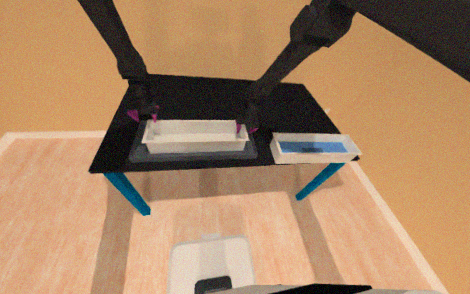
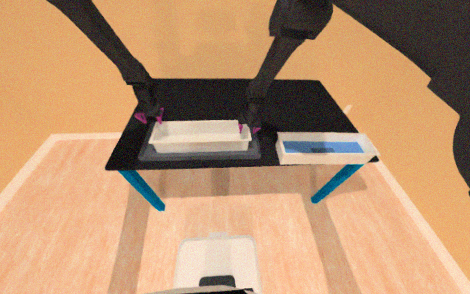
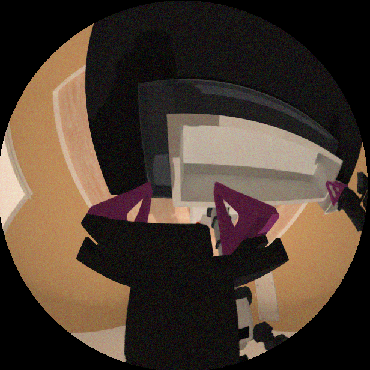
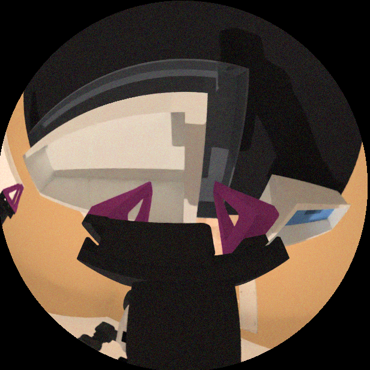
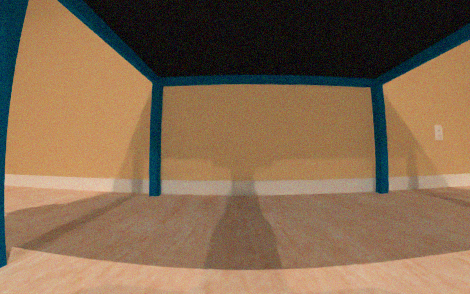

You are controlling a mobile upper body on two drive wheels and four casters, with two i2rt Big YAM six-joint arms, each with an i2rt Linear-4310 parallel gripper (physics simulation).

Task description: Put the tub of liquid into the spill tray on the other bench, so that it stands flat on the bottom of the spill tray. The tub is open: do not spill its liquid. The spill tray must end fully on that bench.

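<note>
A white open tub with blue liquid (image 1: pixel 310 157) (image 2: pixel 325 158) (image 4: pixel 280 192) stands level at the bench's front right. A long white open box (image 1: pixel 197 146) (image 2: pixel 200 146) (image 3: pixel 240 147) (image 4: pixel 115 150), with no blue liquid showing, sits in a dark grey tray (image 1: pixel 195 156) (image 2: pixel 200 156) (image 3: pixel 155 130) (image 4: pixel 227 110) left of the tub. My left gripper (image 1: pixel 144 117) (image 2: pixel 150 117) (image 3: pixel 182 186) is open and empty at the box's left end. My right gripper (image 1: pixel 246 129) (image 2: pixel 248 129) (image 4: pixel 182 186) is open and empty, its fingers either side of the box's right end wall.
The black bench (image 1: pixel 210 97) (image 2: pixel 225 100) has blue legs (image 1: pixel 127 192) (image 2: pixel 142 190) (image 5: pixel 156 140). The white base (image 1: pixel 210 255) (image 2: pixel 217 255) is in front of it. A tan wall (image 5: pixel 270 130) stands behind the bench. No second bench shows clearly.
</note>
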